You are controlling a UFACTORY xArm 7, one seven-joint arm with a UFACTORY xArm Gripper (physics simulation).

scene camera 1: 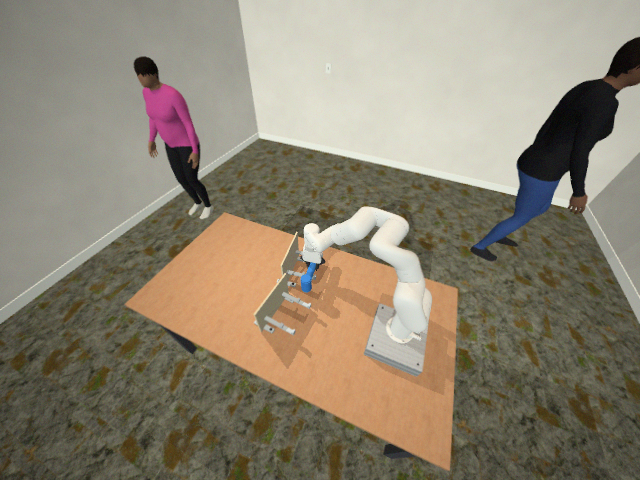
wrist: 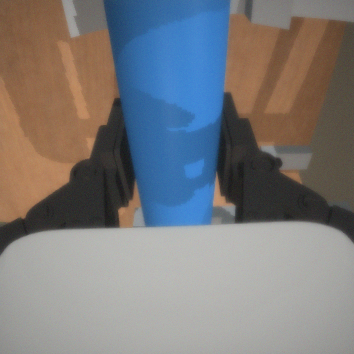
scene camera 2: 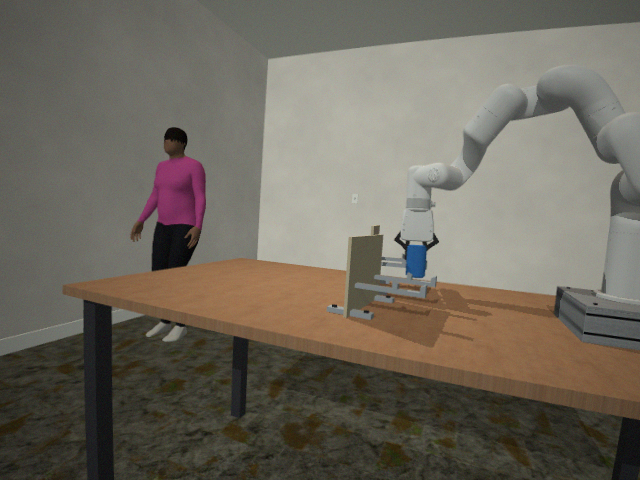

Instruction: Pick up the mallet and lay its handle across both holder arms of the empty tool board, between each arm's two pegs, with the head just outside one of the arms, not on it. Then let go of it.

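Places are measured from the arm's base along level axes (x down, y right, z back), in centimetres.
Where they show: gripper, fingertip midpoint: (scene camera 1: 312,268) (wrist: 173,119); arm's base, origin of the base link: (scene camera 1: 399,329) (scene camera 2: 624,299).
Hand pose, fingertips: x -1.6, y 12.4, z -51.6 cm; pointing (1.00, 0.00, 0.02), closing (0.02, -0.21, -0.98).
Observation:
Each offset is from my fingertips to the centre of the thing. Level surfaces: height alone.
The blue mallet {dz +0.1, dx -2.1, dy -0.5 cm} (scene camera 1: 306,283) (scene camera 2: 416,260) (wrist: 172,65) is level at the far tool board {dz -7.9, dx -0.9, dy -0.1 cm} (scene camera 1: 289,254), its handle over that board's two grey arms and its head outside the arm nearer the other board. Whether it still touches the arms I cannot tell. My gripper (scene camera 1: 313,264) (wrist: 173,119) points down and is shut on the handle, a black finger pressed to each side; in scene camera 2 the head partly hides the fingers. The empty tool board {dz -2.1, dx +0.2, dy -27.6 cm} (scene camera 1: 270,303) (scene camera 2: 364,268) stands nearer scene camera 1, with two bare holder arms (scene camera 1: 296,300) (scene camera 2: 390,290) and upright pegs.
Both boards stand upright on small feet on the wooden table {dx +9.4 cm} (scene camera 1: 206,273) (scene camera 2: 206,294), nearly end to end. The robot base (scene camera 1: 377,341) (scene camera 2: 599,322) is on a grey plate at the right. A person in pink (scene camera 1: 170,118) (scene camera 2: 180,191) and one in black (scene camera 1: 573,124) are beyond the table.

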